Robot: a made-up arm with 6 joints. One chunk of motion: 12 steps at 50 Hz.
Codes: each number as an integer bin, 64 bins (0 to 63) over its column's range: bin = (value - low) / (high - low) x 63, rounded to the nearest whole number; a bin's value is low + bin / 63 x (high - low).
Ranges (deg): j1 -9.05..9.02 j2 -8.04..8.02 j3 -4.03..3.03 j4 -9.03..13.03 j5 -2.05..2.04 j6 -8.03..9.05
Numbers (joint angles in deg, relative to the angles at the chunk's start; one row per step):
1: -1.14 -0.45 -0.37 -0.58 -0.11 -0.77
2: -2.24 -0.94 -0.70 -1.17 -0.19 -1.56
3: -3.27 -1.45 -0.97 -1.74 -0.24 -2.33
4: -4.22 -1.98 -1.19 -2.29 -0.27 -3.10
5: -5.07 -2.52 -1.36 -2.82 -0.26 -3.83
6: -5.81 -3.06 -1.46 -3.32 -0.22 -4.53
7: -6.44 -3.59 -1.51 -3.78 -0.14 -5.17
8: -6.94 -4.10 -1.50 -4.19 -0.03 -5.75
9: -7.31 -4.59 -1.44 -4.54 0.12 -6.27
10: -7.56 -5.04 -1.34 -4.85 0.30 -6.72
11: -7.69 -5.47 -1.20 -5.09 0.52 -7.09
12: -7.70 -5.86 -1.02 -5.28 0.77 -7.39
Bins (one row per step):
1: 28 30 33 24 30 27
2: 24 28 30 22 29 24
3: 20 26 27 21 28 21
4: 17 24 25 19 27 18
5: 14 22 24 18 28 15
6: 11 20 23 16 28 13
7: 9 17 22 15 29 11
8: 7 15 23 14 31 8
9: 6 14 23 13 33 6
10: 5 12 24 12 36 5
11: 5 10 25 11 40 3
12: 5 9 27 11 43 2

